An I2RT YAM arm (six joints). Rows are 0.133 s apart.
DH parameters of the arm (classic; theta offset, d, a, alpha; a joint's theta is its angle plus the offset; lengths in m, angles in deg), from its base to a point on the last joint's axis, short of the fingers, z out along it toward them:
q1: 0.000 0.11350 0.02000 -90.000
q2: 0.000 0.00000 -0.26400 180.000
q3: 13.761 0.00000 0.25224 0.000
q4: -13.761 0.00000 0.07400 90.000
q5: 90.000 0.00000 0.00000 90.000
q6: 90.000 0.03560 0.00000 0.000
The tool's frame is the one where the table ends.
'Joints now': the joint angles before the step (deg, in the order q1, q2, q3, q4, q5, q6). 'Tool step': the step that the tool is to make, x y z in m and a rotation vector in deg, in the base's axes. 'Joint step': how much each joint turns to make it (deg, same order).
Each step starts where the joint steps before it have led.
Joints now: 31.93, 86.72, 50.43, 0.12, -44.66, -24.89
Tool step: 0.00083, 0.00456, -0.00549, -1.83, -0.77, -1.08
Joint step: 0.83, 1.10, 0.11, 0.25, 2.70, -0.60
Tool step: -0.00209, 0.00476, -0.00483, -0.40, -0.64, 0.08
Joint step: 1.01, 0.62, -0.65, 1.59, 1.15, 0.01
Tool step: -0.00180, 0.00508, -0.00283, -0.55, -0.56, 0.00
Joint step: 1.03, 0.55, -0.15, 0.85, 1.29, -0.01
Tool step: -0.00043, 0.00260, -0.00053, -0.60, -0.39, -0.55
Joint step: 0.53, 0.23, 0.16, 0.10, 1.29, 0.08
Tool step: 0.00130, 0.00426, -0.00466, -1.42, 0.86, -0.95
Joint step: 0.61, 1.26, 0.61, -0.55, 1.64, 0.53
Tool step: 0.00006, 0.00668, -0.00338, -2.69, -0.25, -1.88
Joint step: 1.26, 1.12, 0.97, -1.16, 3.90, 0.16
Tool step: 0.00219, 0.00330, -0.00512, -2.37, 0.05, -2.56
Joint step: 0.54, 1.23, 0.58, -0.51, 3.57, 0.64
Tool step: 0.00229, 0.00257, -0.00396, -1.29, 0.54, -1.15
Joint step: 0.24, 1.16, 0.66, -0.51, 1.51, 0.44
